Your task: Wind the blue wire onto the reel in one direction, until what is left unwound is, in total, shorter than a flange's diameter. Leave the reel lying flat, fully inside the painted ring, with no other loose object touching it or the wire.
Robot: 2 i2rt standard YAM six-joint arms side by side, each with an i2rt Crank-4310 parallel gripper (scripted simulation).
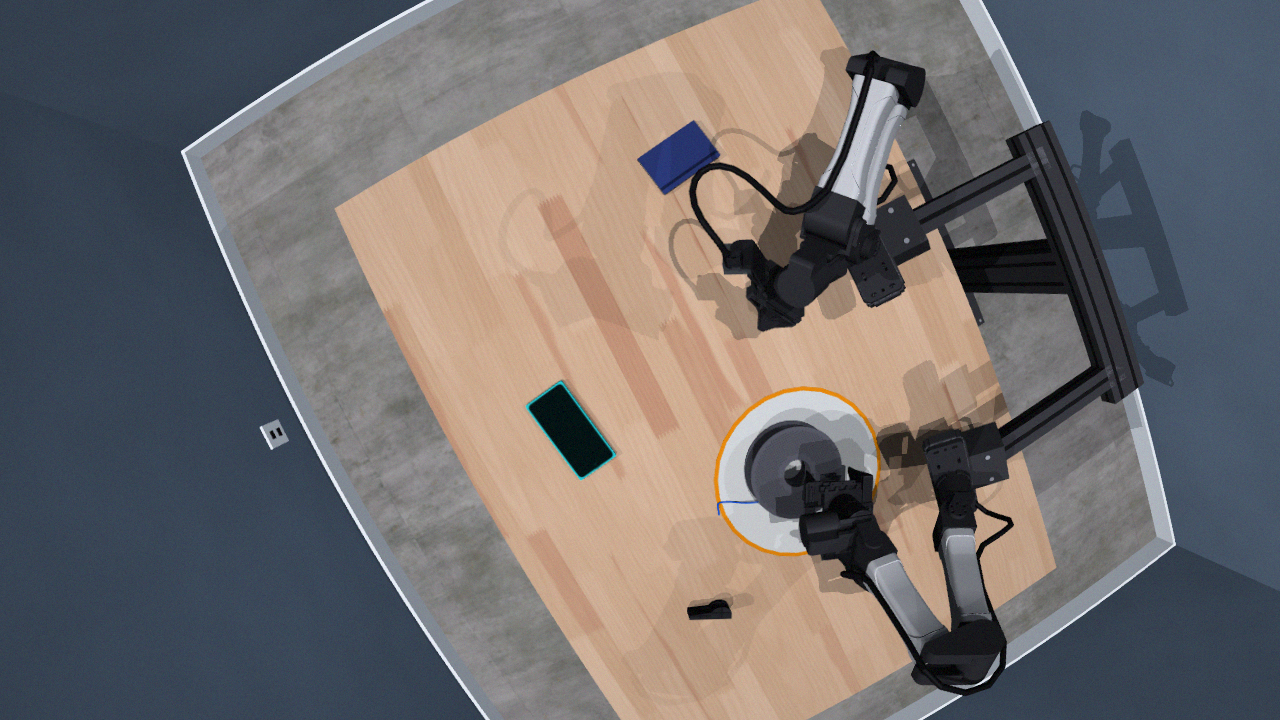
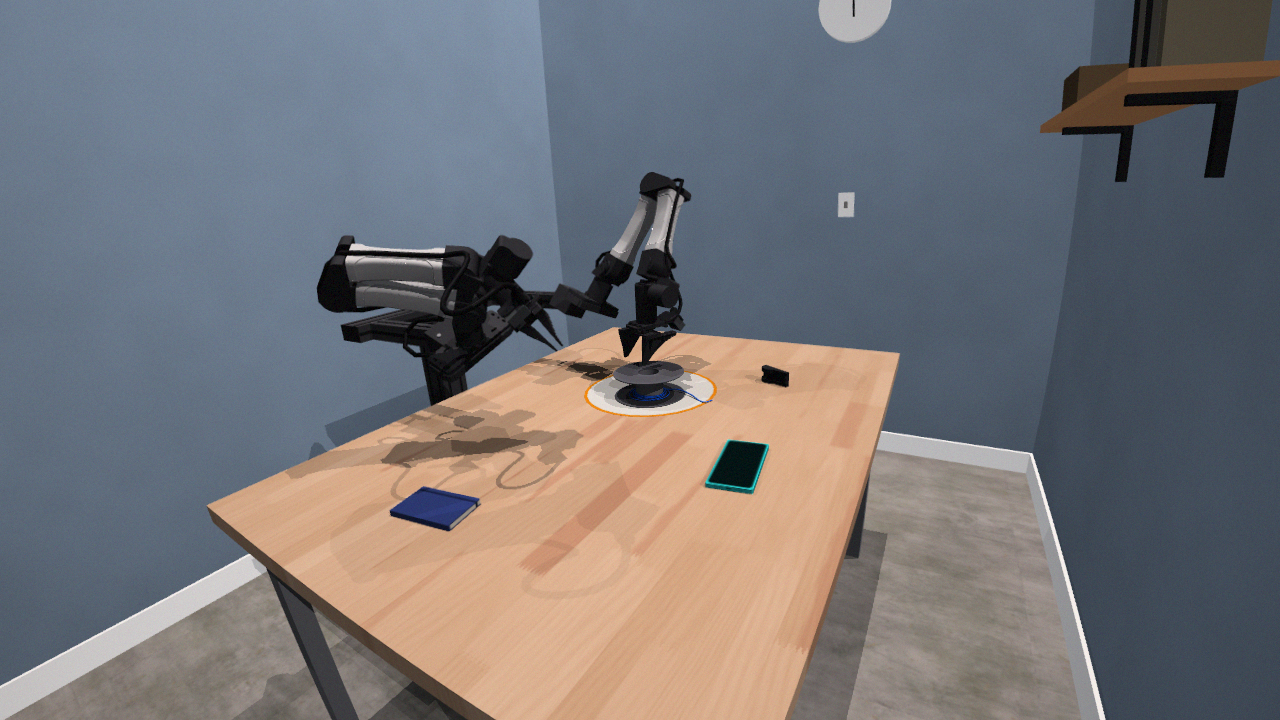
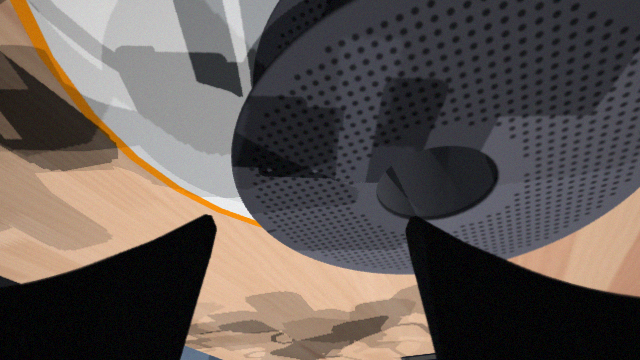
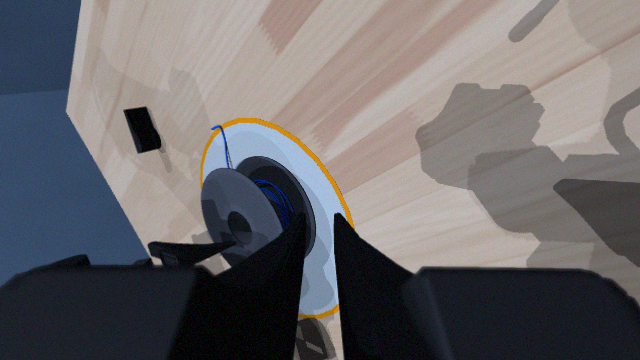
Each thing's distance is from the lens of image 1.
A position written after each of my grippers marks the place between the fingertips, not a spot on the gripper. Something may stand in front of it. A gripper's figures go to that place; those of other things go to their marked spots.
my left gripper (image 1: 827, 471): 138 cm
my right gripper (image 1: 759, 326): 117 cm
dark grey reel (image 1: 782, 497): 139 cm
